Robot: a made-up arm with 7 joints.
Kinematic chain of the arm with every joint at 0, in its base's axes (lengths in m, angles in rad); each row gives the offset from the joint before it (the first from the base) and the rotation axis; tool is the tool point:
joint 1: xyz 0 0 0 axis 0 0.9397 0.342
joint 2: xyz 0 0 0 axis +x
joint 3: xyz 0 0 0 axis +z
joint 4: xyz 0.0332 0 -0.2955 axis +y
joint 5: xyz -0.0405 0 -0.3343 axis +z
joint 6: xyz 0 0 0 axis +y
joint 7: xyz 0 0 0 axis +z
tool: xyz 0 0 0
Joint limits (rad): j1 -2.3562..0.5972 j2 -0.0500..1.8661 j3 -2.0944..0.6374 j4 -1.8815..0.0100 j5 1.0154..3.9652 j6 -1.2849..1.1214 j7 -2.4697..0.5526
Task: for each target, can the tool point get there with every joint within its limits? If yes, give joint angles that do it. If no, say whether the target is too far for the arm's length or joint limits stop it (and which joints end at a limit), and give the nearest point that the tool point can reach.
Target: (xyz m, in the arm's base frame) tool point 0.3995 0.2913 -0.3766
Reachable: yes | joints -0.4103 0.7137 -0.3599 -0.6323 1.6052 -0.4949 -1.6588
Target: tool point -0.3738 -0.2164 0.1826
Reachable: no: joint limits stop it (at a limit: joint 1, joint 2, joint 4) | nearest point -0.1250 -0.3177 0.2638 | short by 0.281 m
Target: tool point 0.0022 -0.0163 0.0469
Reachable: no: joint limits stop it (at a limit: joint 4) | nearest point 0.0191 -0.1415 0.4072 | short by 0.382 m
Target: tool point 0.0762 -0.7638 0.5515
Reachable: no: too far | nearest point 0.1237 -0.4663 0.3438 | short by 0.366 m
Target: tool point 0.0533 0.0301 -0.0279
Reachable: no: joint limits stop it (at a limit: joint 4) | nearest point 0.3419 0.1931 -0.1789 | short by 0.364 m
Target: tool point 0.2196 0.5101 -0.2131
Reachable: yes | joints 0.1653 1.2832 -0.0950 -0.9410 2.4841 -0.1388 -0.1291
